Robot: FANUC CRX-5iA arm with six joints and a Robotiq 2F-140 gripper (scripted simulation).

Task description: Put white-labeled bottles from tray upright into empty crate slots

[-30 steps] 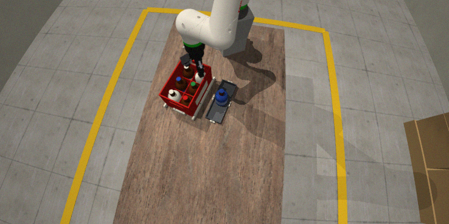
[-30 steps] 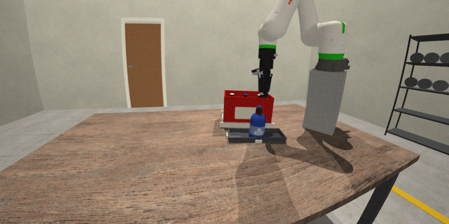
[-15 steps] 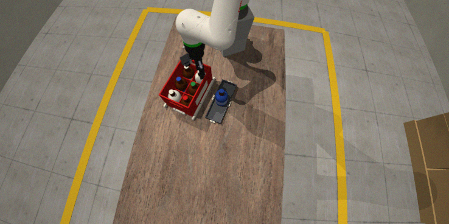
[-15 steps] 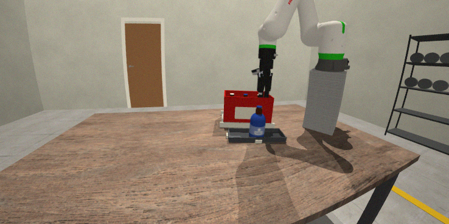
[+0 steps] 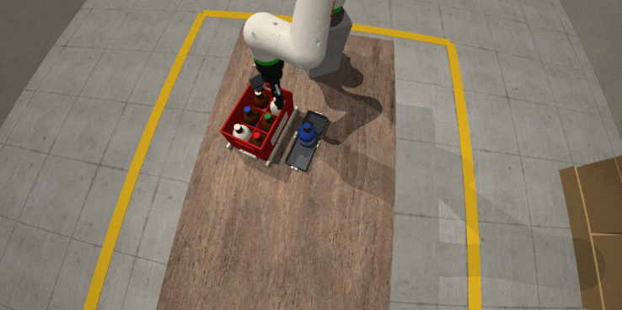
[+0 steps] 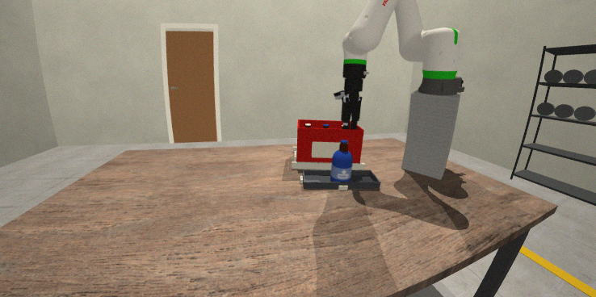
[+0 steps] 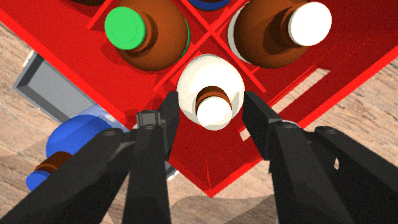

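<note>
My gripper is now 8 cm above the red crate, 7 cm to the left of it and 7 cm short of it. The rest, counted from my hand: dark tray 15 cm below, 14 cm to the left, 11 cm ahead; then blue-labeled bottle 14 cm to the left, 10 cm ahead, 8 cm below.
</note>
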